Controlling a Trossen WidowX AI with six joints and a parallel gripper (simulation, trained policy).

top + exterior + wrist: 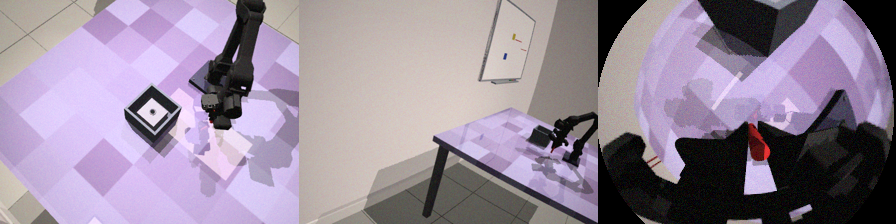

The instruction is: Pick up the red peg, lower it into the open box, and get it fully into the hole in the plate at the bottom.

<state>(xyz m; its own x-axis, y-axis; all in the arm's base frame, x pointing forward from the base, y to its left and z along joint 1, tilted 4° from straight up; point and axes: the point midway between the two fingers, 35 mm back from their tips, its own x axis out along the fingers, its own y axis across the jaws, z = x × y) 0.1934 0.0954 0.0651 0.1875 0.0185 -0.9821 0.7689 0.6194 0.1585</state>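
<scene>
My gripper tip is now 19 cm to the left of the plate, 12 cm short of it and 1 cm above it. Round my gripper tip: red peg 1 cm to the left, 1 cm behind, 1 cm above; box 19 cm to the right, 12 cm ahead, 3 cm below.
</scene>
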